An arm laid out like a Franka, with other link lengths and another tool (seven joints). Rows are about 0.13 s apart.
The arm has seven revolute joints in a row. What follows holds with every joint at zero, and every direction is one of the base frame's.
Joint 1 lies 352.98 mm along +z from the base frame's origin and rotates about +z.
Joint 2 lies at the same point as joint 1 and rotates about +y.
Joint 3 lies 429.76 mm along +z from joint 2 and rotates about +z.
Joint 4 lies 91.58 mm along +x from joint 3 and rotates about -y.
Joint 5 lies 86.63 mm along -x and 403.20 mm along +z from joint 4 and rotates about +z.
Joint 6 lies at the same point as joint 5 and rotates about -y.
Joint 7 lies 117.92 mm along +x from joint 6 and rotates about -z.
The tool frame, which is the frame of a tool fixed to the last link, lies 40.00 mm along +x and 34.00 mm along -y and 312.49 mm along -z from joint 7; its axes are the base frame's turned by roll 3.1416, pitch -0.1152 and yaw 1.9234 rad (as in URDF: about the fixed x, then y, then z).
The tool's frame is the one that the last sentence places.
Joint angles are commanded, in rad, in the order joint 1, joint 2, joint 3, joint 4, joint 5, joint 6, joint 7. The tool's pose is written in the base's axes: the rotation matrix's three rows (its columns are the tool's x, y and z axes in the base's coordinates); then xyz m. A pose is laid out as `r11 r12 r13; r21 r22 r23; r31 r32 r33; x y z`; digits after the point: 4 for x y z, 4 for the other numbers.
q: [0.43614 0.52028 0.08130 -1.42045 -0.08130 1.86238 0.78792]
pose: -0.0945 0.9938 -0.0592; 0.9942 0.0973 0.0450; 0.0505 -0.0546 -0.9972; 0.7337 0.3255 0.2972
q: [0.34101 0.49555 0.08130 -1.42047 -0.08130 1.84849 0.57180]
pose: -0.2124 0.9748 -0.0686; 0.9751 0.2160 0.0500; 0.0636 -0.0562 -0.9964; 0.7675 0.2594 0.3148
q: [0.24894 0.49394 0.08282 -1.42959 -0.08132 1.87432 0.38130]
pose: -0.3097 0.9484 -0.0682; 0.9478 0.3136 0.0581; 0.0765 -0.0466 -0.9960; 0.7997 0.1976 0.3137
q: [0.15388 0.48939 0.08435 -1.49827 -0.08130 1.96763 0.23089]
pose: -0.3699 0.9276 -0.0517; 0.9254 0.3729 0.0685; 0.0828 -0.0226 -0.9963; 0.8228 0.1312 0.2925
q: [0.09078 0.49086 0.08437 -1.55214 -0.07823 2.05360 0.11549]
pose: -0.4231 0.9056 -0.0309; 0.9023 0.4242 0.0773; 0.0831 0.0049 -0.9965; 0.8376 0.0877 0.2741
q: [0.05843 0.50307 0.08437 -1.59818 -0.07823 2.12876 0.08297]
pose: -0.4281 0.9036 -0.0159; 0.9001 0.4279 0.0825; 0.0813 0.0210 -0.9965; 0.8433 0.0646 0.2502
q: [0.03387 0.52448 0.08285 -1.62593 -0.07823 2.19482 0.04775]
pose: -0.4402 0.8979 -0.0013; 0.8945 0.4387 0.0864; 0.0782 0.0369 -0.9963; 0.8511 0.0467 0.2276
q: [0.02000 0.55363 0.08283 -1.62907 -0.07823 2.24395 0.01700]
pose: -0.4575 0.8891 0.0129; 0.8861 0.4546 0.0906; 0.0747 0.0529 -0.9958; 0.8619 0.0383 0.2095
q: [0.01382 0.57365 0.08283 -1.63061 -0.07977 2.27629 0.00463]
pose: -0.4651 0.8850 0.0227; 0.8824 0.4614 0.0924; 0.0713 0.0630 -0.9955; 0.8685 0.0346 0.1971
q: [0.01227 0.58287 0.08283 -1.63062 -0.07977 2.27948 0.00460]
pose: -0.4634 0.8860 0.0168; 0.8830 0.4601 0.0927; 0.0744 0.0578 -0.9956; 0.8680 0.0334 0.1897
